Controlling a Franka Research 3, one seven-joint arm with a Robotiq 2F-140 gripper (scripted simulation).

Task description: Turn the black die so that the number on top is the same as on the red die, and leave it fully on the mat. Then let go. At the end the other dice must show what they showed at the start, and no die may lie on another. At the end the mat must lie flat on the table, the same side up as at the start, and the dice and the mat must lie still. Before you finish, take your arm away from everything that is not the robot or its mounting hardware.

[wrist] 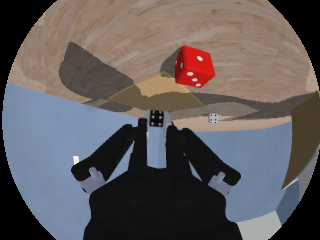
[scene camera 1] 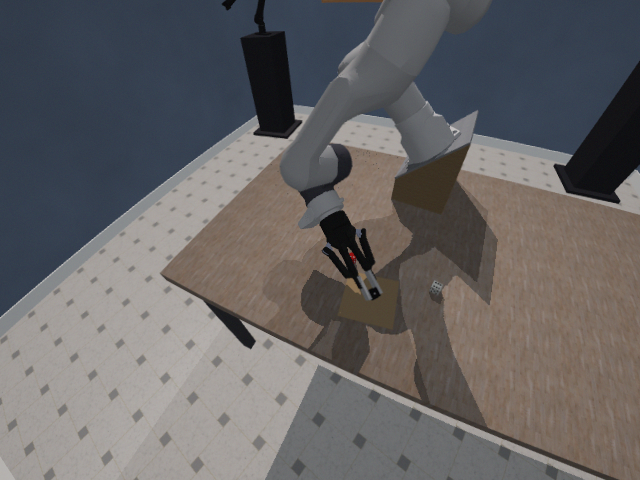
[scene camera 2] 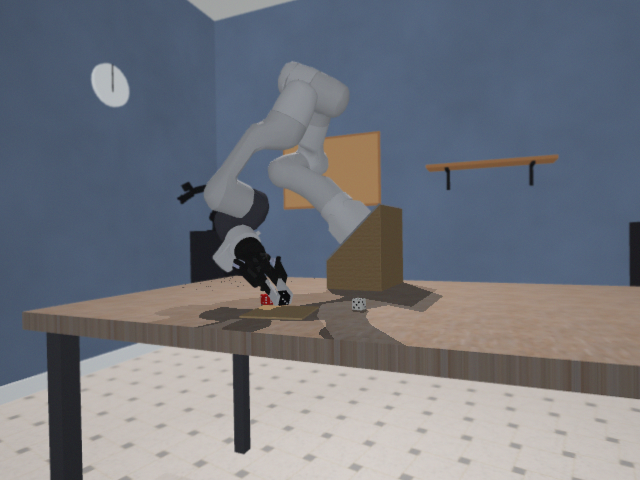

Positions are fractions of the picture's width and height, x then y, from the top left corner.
Labels:
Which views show the tan mat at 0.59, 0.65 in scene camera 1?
The wrist view, scene camera 1 and scene camera 2: all of them.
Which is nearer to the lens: the red die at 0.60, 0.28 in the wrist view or the tan mat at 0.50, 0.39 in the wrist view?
The red die.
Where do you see a tan mat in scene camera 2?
0.42, 0.65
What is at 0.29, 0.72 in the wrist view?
My gripper.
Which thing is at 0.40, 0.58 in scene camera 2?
My gripper.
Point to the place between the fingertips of my gripper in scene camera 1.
0.59, 0.62

